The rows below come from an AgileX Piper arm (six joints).
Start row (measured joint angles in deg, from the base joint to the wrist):
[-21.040 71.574 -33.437 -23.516 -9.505 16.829]
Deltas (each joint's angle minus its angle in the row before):
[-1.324 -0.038 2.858 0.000 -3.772 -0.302]
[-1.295 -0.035 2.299 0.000 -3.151 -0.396]
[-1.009 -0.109 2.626 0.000 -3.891 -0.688]
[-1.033 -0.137 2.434 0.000 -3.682 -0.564]
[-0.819 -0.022 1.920 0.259 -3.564 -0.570]
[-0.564 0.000 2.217 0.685 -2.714 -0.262]
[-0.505 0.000 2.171 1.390 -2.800 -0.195]
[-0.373 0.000 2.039 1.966 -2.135 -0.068]
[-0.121 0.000 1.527 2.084 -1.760 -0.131]
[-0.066 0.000 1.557 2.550 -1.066 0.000]
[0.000 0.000 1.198 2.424 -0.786 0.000]
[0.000 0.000 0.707 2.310 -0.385 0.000]
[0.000 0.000 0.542 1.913 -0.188 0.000]
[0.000 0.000 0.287 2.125 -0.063 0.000]
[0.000 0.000 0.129 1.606 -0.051 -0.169]
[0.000 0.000 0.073 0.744 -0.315 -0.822]
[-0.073 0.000 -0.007 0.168 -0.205 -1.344]
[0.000 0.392 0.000 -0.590 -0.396 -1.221]
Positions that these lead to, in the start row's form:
[-22.364 71.536 -30.579 -23.516 -13.277 16.527]
[-23.659 71.501 -28.280 -23.516 -16.428 16.131]
[-24.668 71.392 -25.654 -23.516 -20.319 15.443]
[-25.701 71.255 -23.220 -23.516 -24.001 14.879]
[-26.520 71.233 -21.300 -23.257 -27.565 14.309]
[-27.084 71.233 -19.083 -22.572 -30.279 14.047]
[-27.589 71.233 -16.912 -21.182 -33.079 13.852]
[-27.962 71.233 -14.873 -19.216 -35.214 13.784]
[-28.083 71.233 -13.346 -17.132 -36.974 13.653]
[-28.149 71.233 -11.789 -14.582 -38.040 13.653]
[-28.149 71.233 -10.591 -12.158 -38.826 13.653]
[-28.149 71.233 -9.884 -9.848 -39.211 13.653]
[-28.149 71.233 -9.342 -7.935 -39.399 13.653]
[-28.149 71.233 -9.055 -5.810 -39.462 13.653]
[-28.149 71.233 -8.926 -4.204 -39.513 13.484]
[-28.149 71.233 -8.853 -3.460 -39.828 12.662]
[-28.222 71.233 -8.860 -3.292 -40.033 11.318]
[-28.222 71.625 -8.860 -3.882 -40.429 10.097]

